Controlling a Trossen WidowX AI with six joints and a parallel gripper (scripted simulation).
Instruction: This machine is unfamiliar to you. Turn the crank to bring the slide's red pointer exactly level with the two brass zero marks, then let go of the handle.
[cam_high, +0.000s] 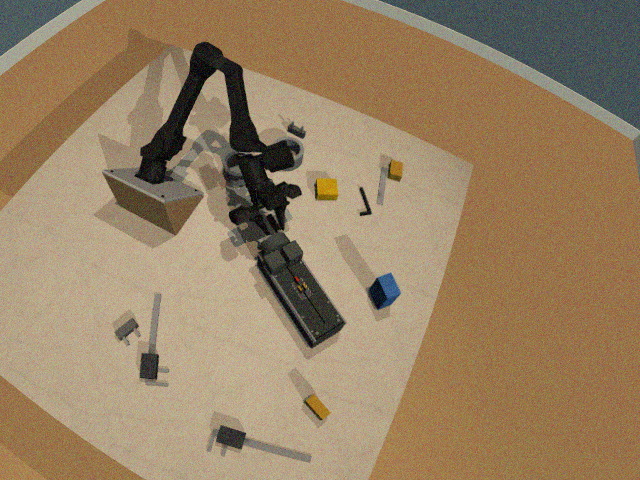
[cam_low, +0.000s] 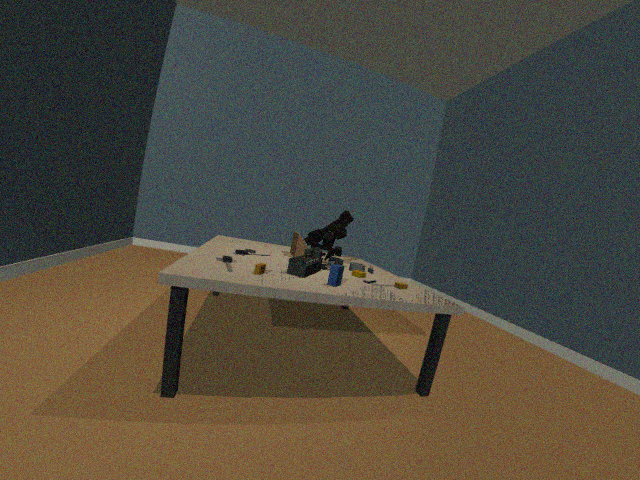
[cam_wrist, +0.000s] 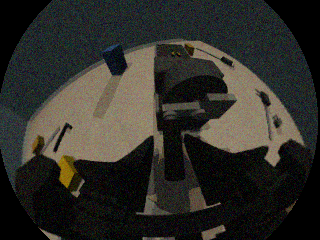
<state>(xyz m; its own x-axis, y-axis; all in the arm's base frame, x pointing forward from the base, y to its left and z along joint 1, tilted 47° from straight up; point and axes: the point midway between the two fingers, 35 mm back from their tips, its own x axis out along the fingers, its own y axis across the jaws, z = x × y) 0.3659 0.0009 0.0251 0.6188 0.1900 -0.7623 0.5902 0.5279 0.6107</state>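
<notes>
Now: the crank handle 3 cm above my gripper tip, 1 cm to the left of it and 1 cm behind it. Round my gripper tip: yellow block: 22 cm to the left, 7 cm ahead, 5 cm below; red pointer: 11 cm to the right, 10 cm ahead, 2 cm above; black hex key: 22 cm to the left, 19 cm ahead, 6 cm below.
</notes>
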